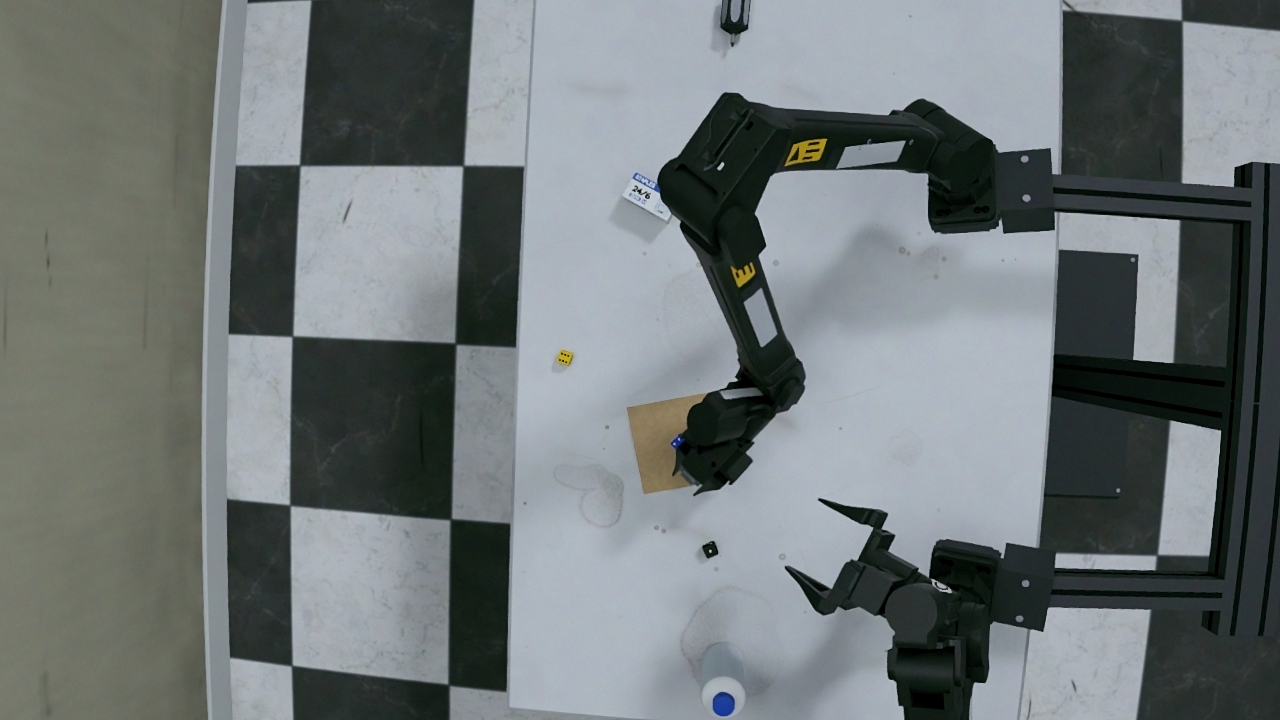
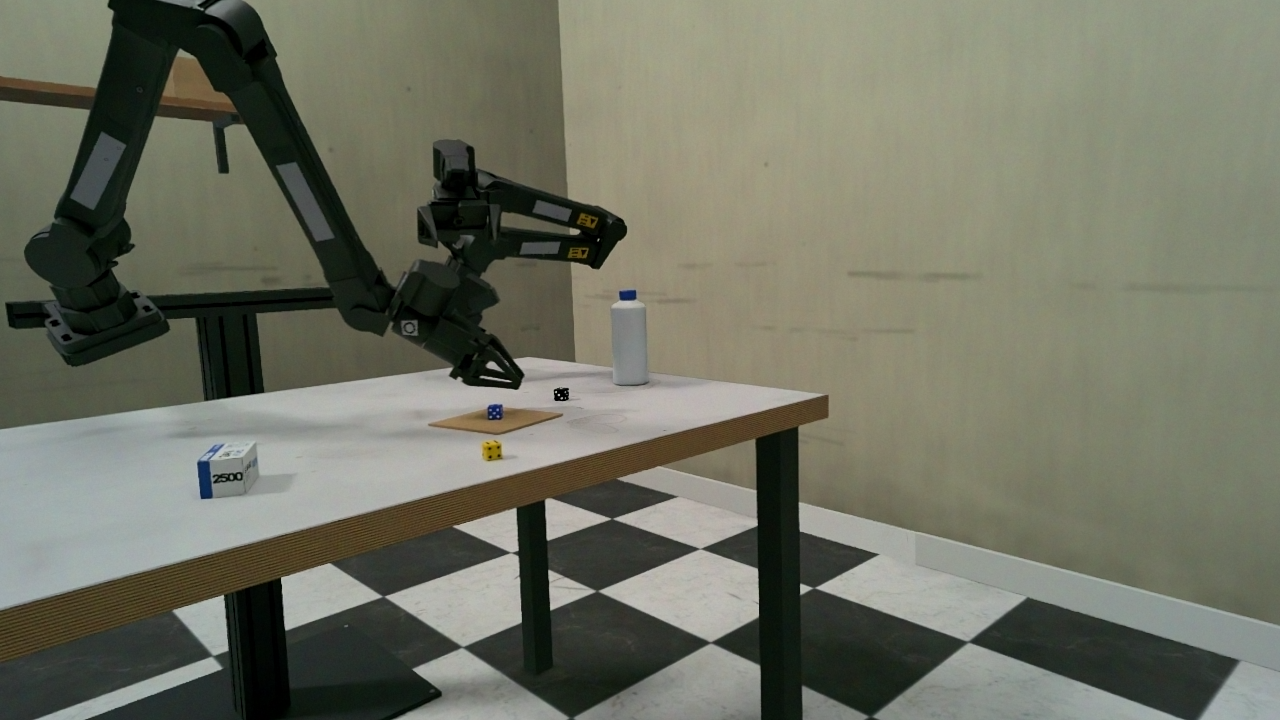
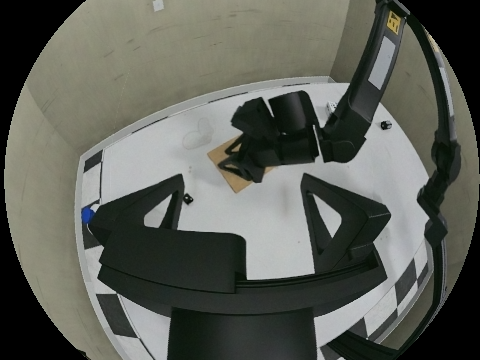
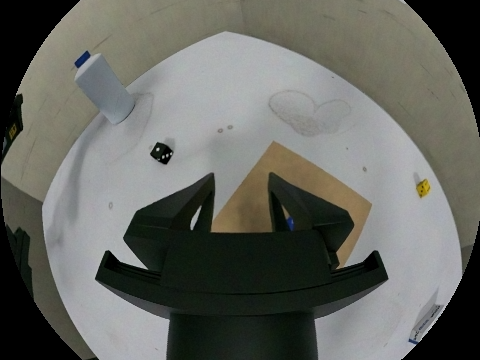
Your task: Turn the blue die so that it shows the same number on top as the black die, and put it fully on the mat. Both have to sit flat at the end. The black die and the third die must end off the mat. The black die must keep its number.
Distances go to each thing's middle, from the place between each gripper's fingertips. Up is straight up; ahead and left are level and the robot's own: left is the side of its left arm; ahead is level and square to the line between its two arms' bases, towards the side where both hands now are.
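With the tan mat (image 1: 654,426) as the reference, my right hand (image 2: 520,382) is 5 cm above it, 1 cm short of it and 5 cm to the left of it. The white bottle (image 2: 628,317), counted from my right hand, is 3 cm above, 5 cm behind and 31 cm to the left.
My left hand (image 2: 466,244) is 270 mm above the tan mat, and at the same time 80 mm to the left of the mat and 170 mm short of it. From this left hand I find the white bottle 190 mm below, 110 mm ahead and 270 mm to the left.
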